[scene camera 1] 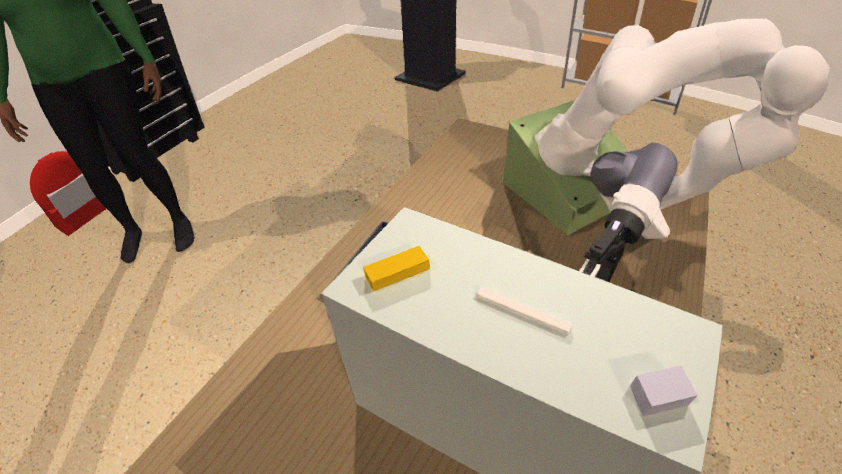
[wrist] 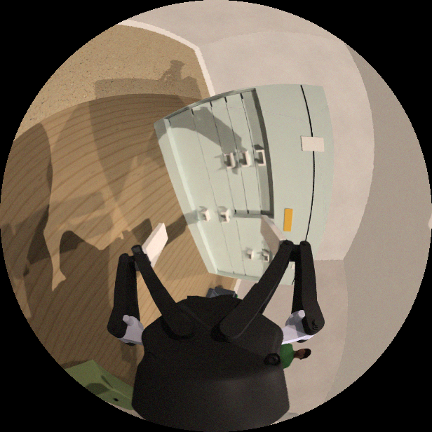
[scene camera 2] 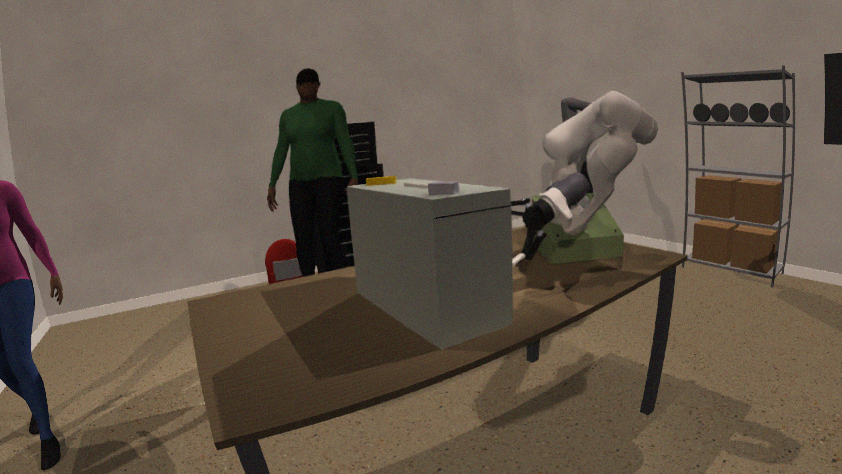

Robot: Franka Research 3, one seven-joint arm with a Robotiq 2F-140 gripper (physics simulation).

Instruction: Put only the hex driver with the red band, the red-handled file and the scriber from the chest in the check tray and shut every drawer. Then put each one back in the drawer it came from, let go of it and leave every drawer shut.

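The pale green chest (scene camera 1: 447,329) (scene camera 2: 400,253) (wrist: 200,165) stands on the table. In the wrist view its front shows several drawers with small pale handles, and the drawer fronts look flush. My gripper (scene camera 1: 590,269) (scene camera 2: 518,231) (wrist: 212,227) is open, with nothing between its fingers, in front of the chest's drawer side. A dark tray (scene camera 1: 366,246) (wrist: 221,292) shows in part beside the chest, mostly hidden by the chest or the gripper body; its contents cannot be made out. The hex driver, the red-handled file and the scriber do not show in any view.
On the chest top lie a yellow block (scene camera 1: 397,268) (scene camera 2: 381,180) (wrist: 288,220), a pale pink bar (scene camera 1: 523,311) and a lilac block (scene camera 1: 664,389) (scene camera 2: 443,187). The green arm base (scene camera 1: 530,170) (scene camera 2: 583,244) stands on the table behind the gripper. People stand beyond the table.
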